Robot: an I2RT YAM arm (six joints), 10 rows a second.
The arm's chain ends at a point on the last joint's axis. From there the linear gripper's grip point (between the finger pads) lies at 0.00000 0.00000 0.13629 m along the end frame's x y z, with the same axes.
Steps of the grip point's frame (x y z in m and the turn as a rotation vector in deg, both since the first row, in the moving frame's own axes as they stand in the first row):
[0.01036 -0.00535 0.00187 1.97 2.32 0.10]
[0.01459 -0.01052 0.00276 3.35 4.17 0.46]
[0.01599 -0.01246 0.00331 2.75 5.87 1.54]
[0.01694 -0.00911 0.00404 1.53 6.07 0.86]
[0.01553 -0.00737 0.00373 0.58 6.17 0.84]
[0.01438 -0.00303 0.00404 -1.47 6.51 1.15]
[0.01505 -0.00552 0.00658 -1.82 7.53 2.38]
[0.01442 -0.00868 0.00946 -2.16 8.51 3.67]
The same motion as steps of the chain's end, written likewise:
[0.00484 -0.00067 0.00206 1.97 2.32 0.10]
[0.00465 -0.00260 0.00335 3.35 4.17 0.46]
[0.00197 -0.00612 0.00418 2.75 5.87 1.54]
[0.00250 -0.00559 0.00485 1.53 6.07 0.86]
[0.00087 -0.00610 0.00453 0.58 6.17 0.84]
[-0.00103 -0.00667 0.00496 -1.47 6.51 1.15]
[-0.00271 -0.01021 0.00782 -1.82 7.53 2.38]
[-0.00557 -0.01444 0.01106 -2.16 8.51 3.67]

